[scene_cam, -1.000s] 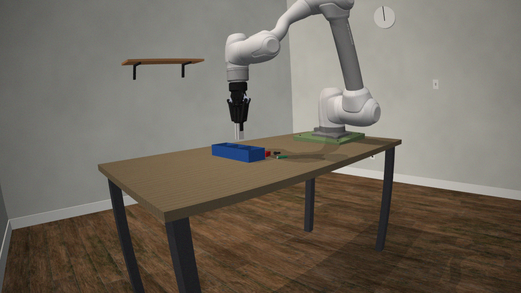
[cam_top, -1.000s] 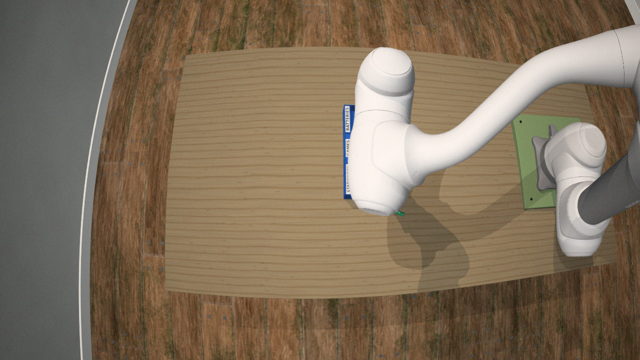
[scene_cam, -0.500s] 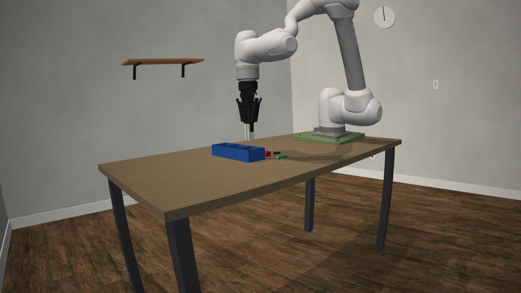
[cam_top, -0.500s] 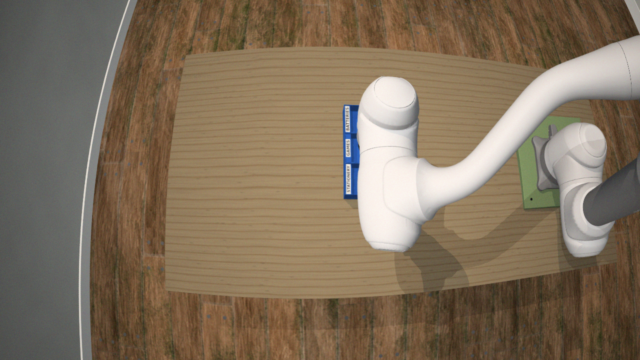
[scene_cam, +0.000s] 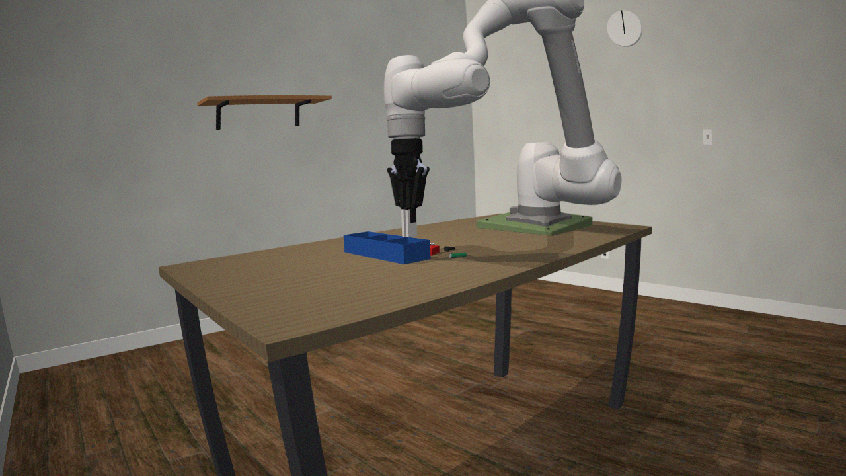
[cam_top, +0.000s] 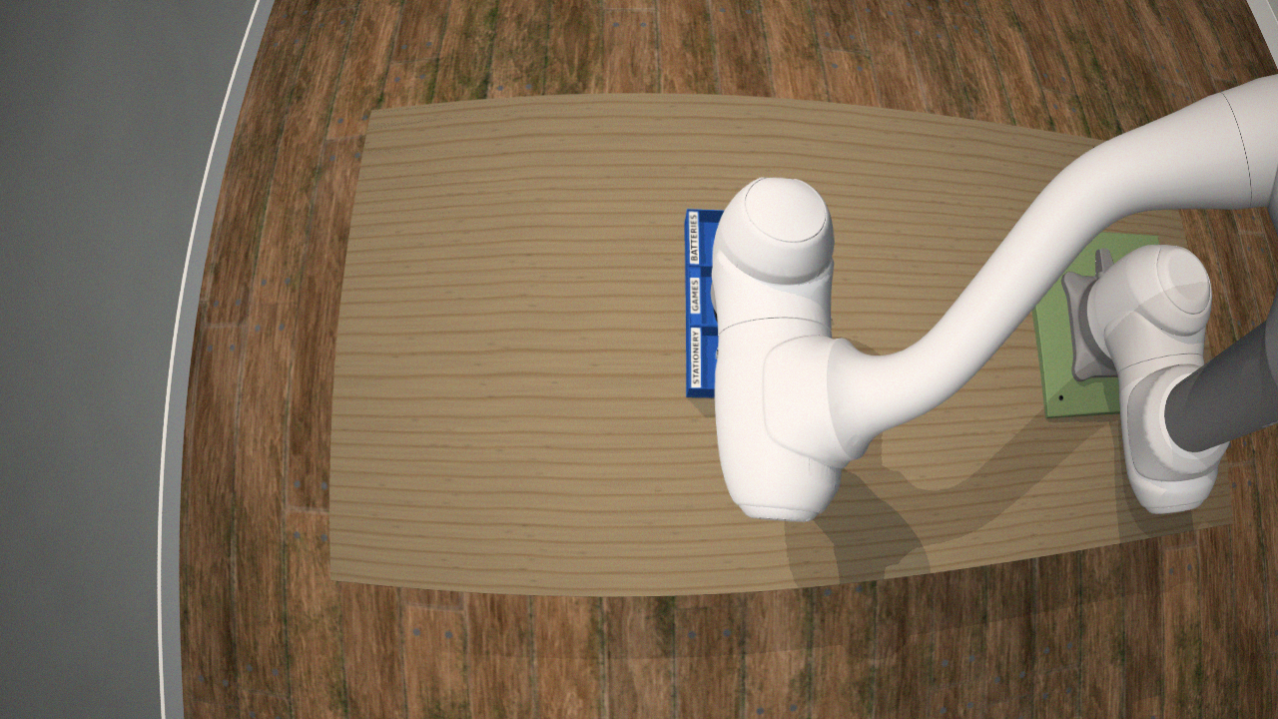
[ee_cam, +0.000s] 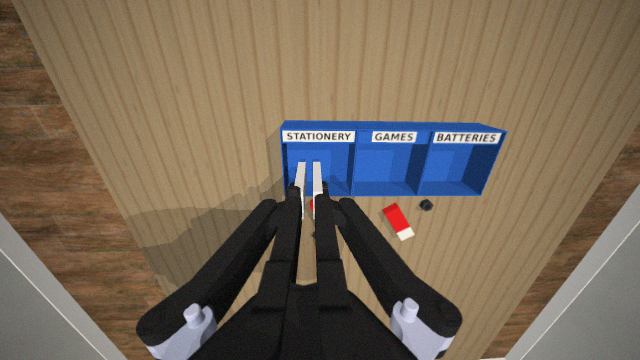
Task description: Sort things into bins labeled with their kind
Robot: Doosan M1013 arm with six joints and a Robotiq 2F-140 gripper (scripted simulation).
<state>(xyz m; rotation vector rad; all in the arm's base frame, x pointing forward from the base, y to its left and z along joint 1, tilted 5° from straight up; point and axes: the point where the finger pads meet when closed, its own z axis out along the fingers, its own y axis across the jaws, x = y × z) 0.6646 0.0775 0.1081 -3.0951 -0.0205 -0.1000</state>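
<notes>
Now: hand 9 cm past the green battery, 7 cm to the right of it and 8 cm above it. From my hand the other things lie so: red 9V battery 10 cm behind, 2 cm to the right, 8 cm below; black bolt 14 cm behind, 1 cm to the right, 8 cm below; white tile 15 cm behind, 9 cm to the right, 8 cm below.
</notes>
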